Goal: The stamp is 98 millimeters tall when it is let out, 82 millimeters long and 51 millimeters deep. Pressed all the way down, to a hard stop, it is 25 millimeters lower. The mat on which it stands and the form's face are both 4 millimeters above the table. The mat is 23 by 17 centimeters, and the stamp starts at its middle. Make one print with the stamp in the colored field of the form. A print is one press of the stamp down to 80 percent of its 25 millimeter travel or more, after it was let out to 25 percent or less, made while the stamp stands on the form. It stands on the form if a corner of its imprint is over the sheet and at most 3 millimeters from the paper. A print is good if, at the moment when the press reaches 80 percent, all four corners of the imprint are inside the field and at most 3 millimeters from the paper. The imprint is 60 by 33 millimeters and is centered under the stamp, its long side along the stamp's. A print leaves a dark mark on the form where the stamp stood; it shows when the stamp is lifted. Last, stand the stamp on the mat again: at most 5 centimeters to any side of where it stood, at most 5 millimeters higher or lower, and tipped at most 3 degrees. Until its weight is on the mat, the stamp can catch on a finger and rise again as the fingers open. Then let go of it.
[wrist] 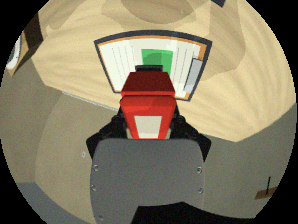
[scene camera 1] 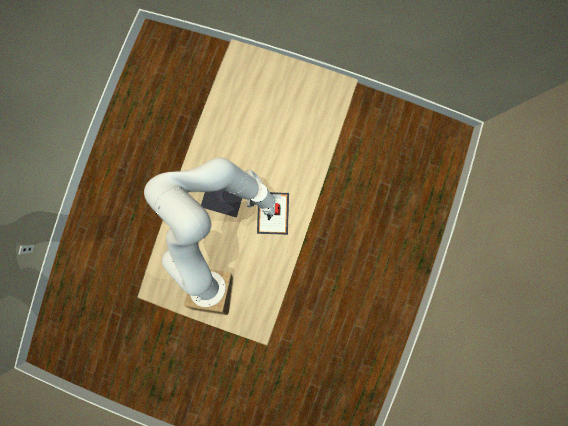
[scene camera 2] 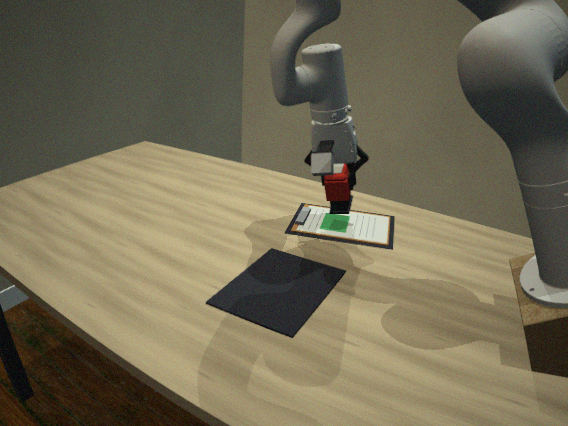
Scene:
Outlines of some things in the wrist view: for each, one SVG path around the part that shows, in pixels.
The gripper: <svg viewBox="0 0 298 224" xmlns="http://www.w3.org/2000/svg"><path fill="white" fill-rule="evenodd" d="M254 218L226 217L202 210L205 195L204 162L211 147L211 140L201 133L199 134L194 127L186 122L185 117L180 115L177 105L169 127L171 130L169 139L128 138L126 132L128 126L120 106L118 114L112 117L111 122L86 140L86 145L92 159L90 200L96 224L248 224Z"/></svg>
A red stamp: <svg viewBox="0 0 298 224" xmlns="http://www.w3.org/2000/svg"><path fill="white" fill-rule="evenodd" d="M135 65L135 72L129 73L121 90L122 98L119 102L133 139L164 139L177 104L175 99L176 91L168 72L163 72L163 65Z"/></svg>

